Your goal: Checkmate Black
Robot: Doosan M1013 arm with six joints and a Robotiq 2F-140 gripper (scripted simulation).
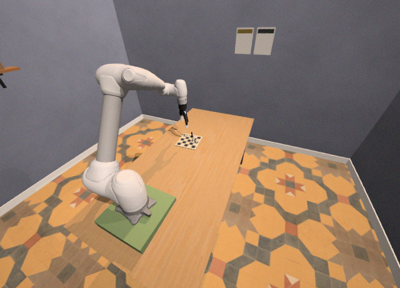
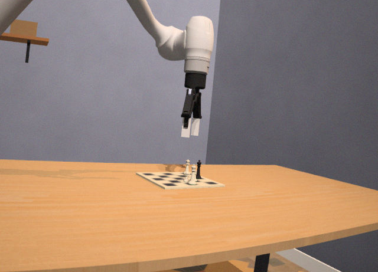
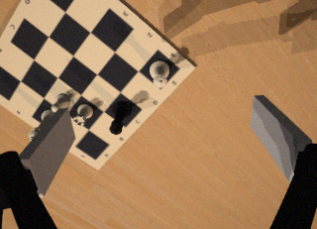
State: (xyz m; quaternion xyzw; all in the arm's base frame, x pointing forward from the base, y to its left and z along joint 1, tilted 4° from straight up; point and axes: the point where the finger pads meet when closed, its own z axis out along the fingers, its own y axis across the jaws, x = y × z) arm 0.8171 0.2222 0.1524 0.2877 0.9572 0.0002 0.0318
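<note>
The black king lies 1 cm ahead of my hand, 8 cm to the right of it and 12 cm below it. The rest, counted from my hand: tall white piece 4 cm behind, 16 cm to the right, 12 cm below; small chessboard 6 cm behind, 9 cm to the right, 15 cm below; white pawn 5 cm behind, 13 cm to the right, 13 cm below.
</note>
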